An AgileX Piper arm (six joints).
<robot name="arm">
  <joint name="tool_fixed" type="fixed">
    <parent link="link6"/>
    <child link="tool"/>
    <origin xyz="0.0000 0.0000 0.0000" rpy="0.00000 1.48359 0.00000"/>
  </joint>
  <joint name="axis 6" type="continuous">
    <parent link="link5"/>
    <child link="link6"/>
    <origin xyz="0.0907 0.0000 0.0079" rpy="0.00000 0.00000 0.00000"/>
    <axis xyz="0.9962 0 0.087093"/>
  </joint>
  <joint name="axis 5" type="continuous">
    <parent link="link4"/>
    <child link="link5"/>
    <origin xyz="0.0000 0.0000 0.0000" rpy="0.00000 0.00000 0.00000"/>
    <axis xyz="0 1 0"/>
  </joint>
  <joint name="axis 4" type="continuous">
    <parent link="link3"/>
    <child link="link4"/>
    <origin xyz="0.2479 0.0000 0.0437" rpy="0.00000 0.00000 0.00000"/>
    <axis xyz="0.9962 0 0.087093"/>
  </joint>
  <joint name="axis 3" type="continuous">
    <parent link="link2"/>
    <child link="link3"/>
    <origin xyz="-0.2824 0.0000 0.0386" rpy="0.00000 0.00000 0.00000"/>
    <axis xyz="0 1 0"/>
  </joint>
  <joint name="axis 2" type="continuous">
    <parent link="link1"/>
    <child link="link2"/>
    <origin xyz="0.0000 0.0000 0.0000" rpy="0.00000 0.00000 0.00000"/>
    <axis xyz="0 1 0"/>
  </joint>
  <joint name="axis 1" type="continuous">
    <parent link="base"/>
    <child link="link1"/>
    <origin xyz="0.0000 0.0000 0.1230" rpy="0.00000 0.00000 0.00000"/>
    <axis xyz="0 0 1"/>
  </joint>
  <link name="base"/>
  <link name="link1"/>
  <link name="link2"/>
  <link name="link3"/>
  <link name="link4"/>
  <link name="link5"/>
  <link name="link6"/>
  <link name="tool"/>
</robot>
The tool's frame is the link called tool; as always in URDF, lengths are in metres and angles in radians. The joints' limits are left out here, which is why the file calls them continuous.
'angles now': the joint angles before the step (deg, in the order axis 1, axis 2, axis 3, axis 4, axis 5, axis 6). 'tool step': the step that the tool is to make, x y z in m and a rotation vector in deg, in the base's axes. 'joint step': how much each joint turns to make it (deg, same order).
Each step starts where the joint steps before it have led.
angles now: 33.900, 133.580, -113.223, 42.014, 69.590, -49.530
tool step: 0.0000, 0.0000, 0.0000, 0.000, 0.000, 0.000
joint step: 0.000, 0.000, 0.000, 0.000, 0.000, 0.000
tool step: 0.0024, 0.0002, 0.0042, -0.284, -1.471, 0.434
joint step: 0.001, 0.101, -1.341, -1.133, 0.232, 0.006
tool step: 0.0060, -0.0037, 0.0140, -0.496, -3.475, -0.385
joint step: -0.413, -0.757, -2.127, -2.490, -0.105, 0.581
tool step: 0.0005, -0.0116, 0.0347, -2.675, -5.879, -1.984
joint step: -0.273, -4.119, -1.077, -6.280, -0.020, 3.264
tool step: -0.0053, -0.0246, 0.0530, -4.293, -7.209, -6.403
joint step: -0.576, -7.072, -0.289, -9.887, 0.427, 7.568
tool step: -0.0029, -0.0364, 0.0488, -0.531, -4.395, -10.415
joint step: -2.632, -6.586, -0.007, -6.270, 0.470, 8.642
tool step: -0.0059, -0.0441, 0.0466, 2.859, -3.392, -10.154
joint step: -4.416, -6.397, -0.013, -2.316, 0.521, 6.511
